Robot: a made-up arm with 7 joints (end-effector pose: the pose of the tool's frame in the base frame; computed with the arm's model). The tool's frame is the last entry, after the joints. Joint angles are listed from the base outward.
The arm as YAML. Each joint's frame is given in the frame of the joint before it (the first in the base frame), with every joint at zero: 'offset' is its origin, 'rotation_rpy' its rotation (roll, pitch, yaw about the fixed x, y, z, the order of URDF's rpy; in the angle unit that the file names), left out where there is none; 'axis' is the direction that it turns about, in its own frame. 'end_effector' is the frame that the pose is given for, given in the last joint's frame.
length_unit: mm
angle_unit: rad
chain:
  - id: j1
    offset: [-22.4, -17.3, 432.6]
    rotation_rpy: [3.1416, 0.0, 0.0]
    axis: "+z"
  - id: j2
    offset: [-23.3, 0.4, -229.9]
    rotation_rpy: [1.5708, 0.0, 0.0]
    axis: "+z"
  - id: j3
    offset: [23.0, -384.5, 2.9]
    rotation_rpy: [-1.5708, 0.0, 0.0]
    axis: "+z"
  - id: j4
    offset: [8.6, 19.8, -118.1]
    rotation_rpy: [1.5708, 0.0, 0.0]
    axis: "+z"
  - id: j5
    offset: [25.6, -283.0, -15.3]
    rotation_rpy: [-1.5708, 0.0, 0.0]
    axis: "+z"
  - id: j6
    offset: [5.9, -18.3, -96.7]
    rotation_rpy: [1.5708, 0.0, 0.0]
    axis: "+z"
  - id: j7
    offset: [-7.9, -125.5, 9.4]
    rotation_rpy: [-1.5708, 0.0, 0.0]
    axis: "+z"
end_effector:
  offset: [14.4, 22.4, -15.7]
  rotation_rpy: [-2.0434, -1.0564, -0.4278]
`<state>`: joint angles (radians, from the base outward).
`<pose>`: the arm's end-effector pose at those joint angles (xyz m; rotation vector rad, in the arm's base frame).
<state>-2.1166 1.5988 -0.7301 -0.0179 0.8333 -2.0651 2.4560</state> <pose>-0.4544 0.6130 0.6708 1.3217 1.2811 -0.3465</pose>
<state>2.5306 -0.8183 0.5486 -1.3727 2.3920 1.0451 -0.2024</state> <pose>0.6123 0.2838 0.7152 0.0656 -1.9442 0.3474</pose>
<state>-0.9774 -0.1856 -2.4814 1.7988 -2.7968 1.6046 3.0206</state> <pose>-0.4930 -0.1987 1.1374 -1.9445 0.0080 2.2505</pose>
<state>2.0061 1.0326 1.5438 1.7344 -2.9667 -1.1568 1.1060</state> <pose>-0.4654 -0.0362 0.8320 -1.4674 2.6596 -0.3585</pose>
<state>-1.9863 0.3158 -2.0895 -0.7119 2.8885 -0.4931 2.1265</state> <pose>-0.0417 0.4428 1.5151 0.8766 0.4782 -1.2085</pose>
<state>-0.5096 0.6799 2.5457 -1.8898 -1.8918 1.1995 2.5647</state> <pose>0.3173 0.3727 0.6486 -1.5675 -1.9266 -0.6935</pose>
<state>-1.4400 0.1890 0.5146 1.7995 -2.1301 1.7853 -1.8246</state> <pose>0.1553 0.3953 1.0976 0.2556 0.1672 -0.2221</pose>
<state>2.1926 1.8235 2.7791 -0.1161 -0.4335 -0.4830 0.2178</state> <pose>-0.4943 -0.8197 0.3386 0.3843 -0.9503 1.7366</pose>
